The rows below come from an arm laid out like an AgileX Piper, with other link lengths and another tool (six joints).
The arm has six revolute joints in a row. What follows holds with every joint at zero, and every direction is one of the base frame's. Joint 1 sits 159.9 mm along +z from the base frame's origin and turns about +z. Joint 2 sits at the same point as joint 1 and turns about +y. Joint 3 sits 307.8 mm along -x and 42.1 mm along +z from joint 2 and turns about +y. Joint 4 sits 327.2 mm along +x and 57.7 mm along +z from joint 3 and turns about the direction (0.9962, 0, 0.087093). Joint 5 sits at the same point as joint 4 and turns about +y. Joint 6 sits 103.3 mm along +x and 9.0 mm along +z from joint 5 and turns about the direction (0.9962, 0, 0.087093). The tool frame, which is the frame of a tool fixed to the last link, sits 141.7 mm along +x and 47.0 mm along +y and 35.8 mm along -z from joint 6; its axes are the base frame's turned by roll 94.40, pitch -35.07 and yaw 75.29 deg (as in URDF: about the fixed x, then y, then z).
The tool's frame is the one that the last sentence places.
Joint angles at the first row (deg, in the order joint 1, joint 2, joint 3, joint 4, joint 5, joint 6):
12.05 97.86 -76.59 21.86 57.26 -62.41
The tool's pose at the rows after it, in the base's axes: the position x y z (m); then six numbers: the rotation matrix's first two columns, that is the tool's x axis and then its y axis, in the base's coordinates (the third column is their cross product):
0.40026, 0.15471, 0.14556, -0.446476, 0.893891, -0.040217, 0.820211, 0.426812, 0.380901
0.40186, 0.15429, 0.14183, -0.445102, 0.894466, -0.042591, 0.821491, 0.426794, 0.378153
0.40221, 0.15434, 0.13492, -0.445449, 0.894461, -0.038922, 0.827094, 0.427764, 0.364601
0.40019, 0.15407, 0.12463, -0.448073, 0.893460, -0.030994, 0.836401, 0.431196, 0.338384
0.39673, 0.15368, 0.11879, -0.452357, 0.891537, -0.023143, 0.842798, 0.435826, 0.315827
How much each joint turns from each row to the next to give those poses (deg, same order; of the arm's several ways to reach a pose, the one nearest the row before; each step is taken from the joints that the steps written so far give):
0.00 1.00 0.00 -0.25 -1.04 0.00
0.00 0.49 0.00 -0.14 -0.38 0.00
0.00 1.00 -0.10 0.00 -0.05 0.00
0.00 1.40 0.00 0.00 0.30 0.00
0.00 0.81 0.00 0.00 0.68 0.00

